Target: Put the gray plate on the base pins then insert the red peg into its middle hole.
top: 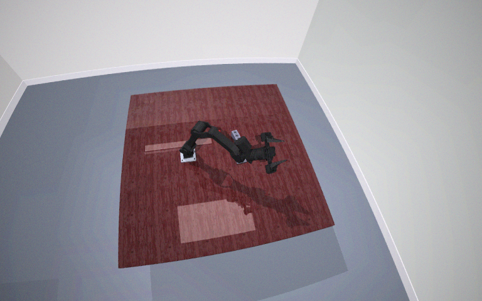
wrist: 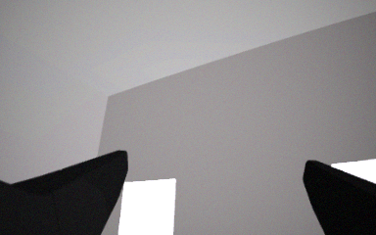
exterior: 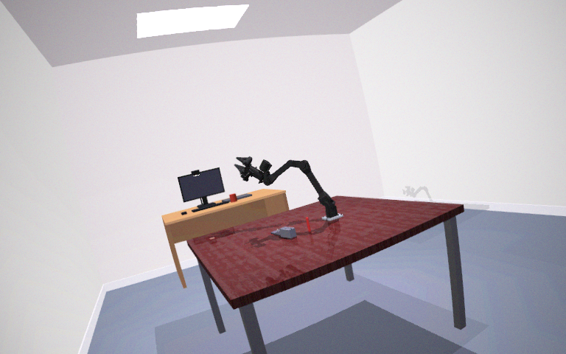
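The gray plate is 44 cm below my gripper tip, 40 cm to the left of it and 8 cm behind it. Round my gripper tip: gray base: 47 cm below, 27 cm to the left, 9 cm behind; then red peg: 44 cm to the left, 44 cm below, 19 cm behind.
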